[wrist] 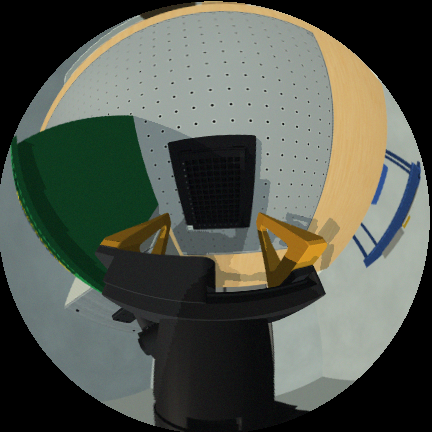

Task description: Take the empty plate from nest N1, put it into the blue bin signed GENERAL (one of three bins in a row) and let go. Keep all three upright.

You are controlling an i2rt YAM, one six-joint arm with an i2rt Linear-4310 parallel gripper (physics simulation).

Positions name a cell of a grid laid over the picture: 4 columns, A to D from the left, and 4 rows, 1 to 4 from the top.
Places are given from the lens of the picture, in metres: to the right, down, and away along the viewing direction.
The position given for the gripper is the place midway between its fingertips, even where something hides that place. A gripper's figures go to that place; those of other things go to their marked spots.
gripper (B3): 0.00, 0.00, 0.13
green bin (A2): -0.12, -0.03, 0.06
black plate (B2): 0.00, -0.06, 0.17
The marked spots on the black plate and the green bin are 0.17 m apart.
